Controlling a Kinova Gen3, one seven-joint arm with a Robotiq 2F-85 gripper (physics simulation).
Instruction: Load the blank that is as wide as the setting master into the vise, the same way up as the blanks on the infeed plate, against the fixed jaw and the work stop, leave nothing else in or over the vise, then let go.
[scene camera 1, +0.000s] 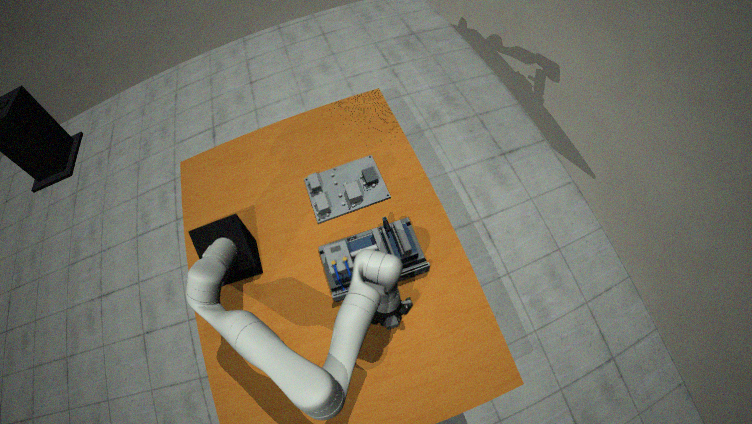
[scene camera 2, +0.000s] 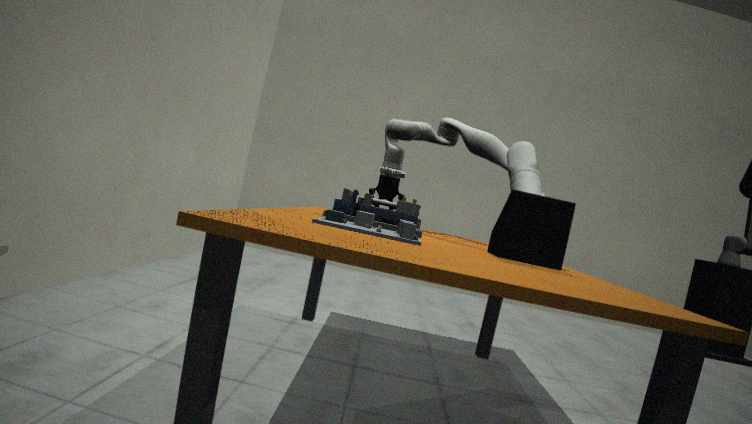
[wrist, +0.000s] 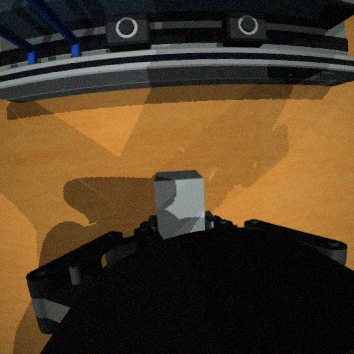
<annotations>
An infeed plate (scene camera 1: 349, 172): 141 cm from the lens.
</annotations>
